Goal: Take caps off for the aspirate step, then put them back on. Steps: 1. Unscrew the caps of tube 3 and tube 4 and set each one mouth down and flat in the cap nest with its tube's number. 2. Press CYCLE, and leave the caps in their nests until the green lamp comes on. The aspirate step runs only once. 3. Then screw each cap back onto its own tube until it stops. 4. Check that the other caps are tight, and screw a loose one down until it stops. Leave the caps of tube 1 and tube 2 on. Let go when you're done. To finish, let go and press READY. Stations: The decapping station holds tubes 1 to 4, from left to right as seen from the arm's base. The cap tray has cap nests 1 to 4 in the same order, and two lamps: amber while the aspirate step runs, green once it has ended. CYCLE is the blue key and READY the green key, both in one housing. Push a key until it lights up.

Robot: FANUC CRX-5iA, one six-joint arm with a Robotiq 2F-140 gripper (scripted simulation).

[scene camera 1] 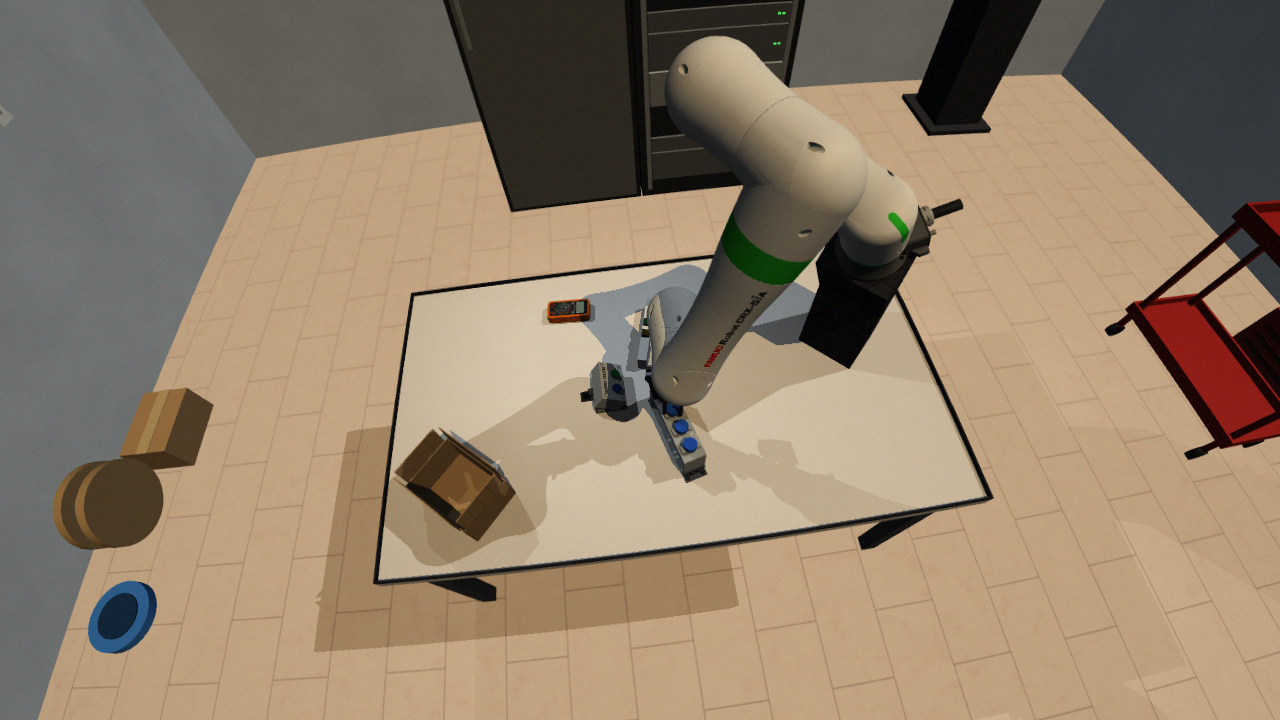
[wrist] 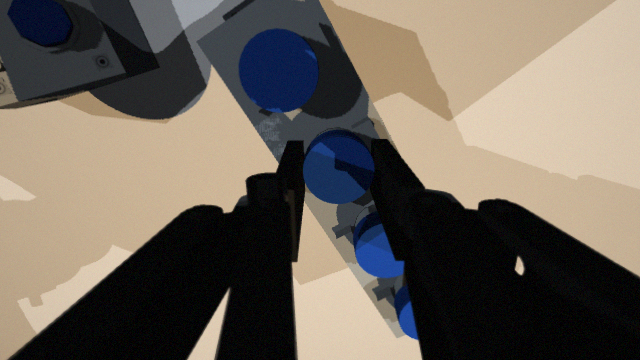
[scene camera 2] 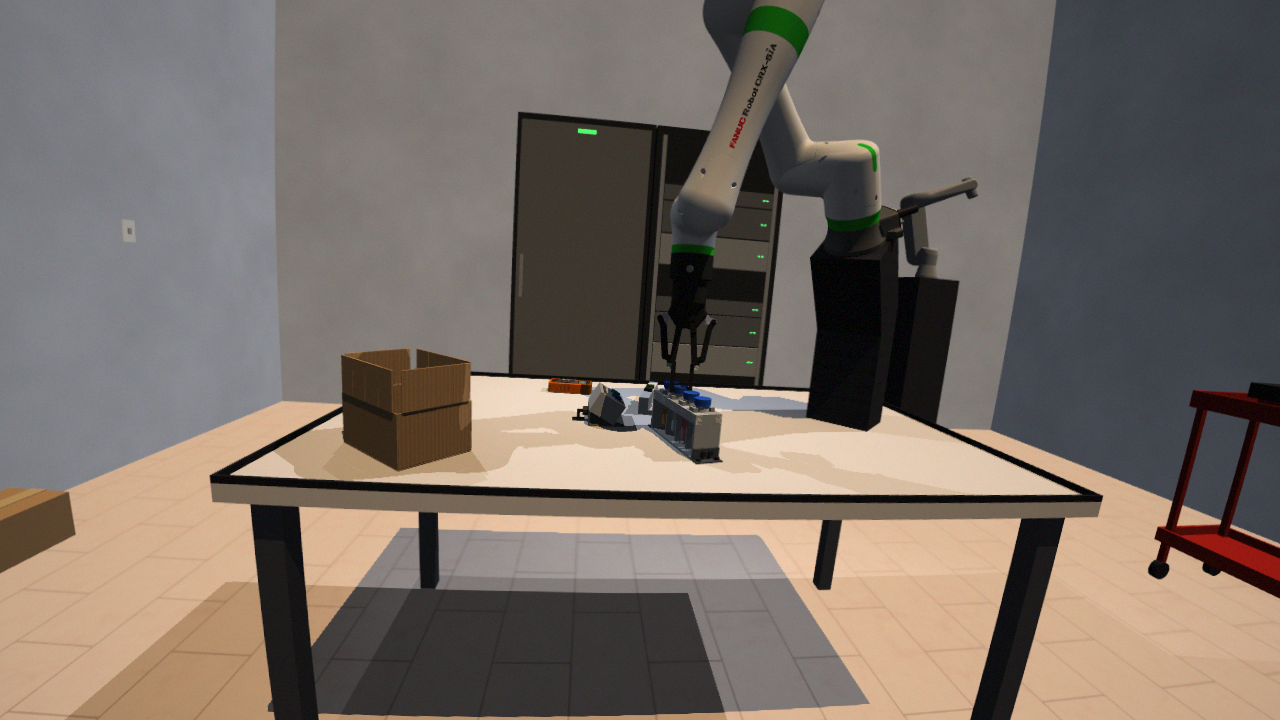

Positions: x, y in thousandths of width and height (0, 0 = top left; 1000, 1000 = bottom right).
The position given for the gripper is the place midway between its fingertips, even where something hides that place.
In view: the gripper (scene camera 2: 532, 545), a cardboard box (scene camera 2: 341, 585), a blue cap (wrist: 435, 193), a blue cap (wrist: 582, 696), a blue cap (wrist: 529, 468) and a key housing (scene camera 1: 472, 552).
The cardboard box is seen too in scene camera 1 (scene camera 1: 351, 669). The gripper also shows in the wrist view (wrist: 527, 460). The key housing also shows in the wrist view (wrist: 159, 138) and in scene camera 2 (scene camera 2: 470, 560). The wrist view does not show the cardboard box: it is out of frame.
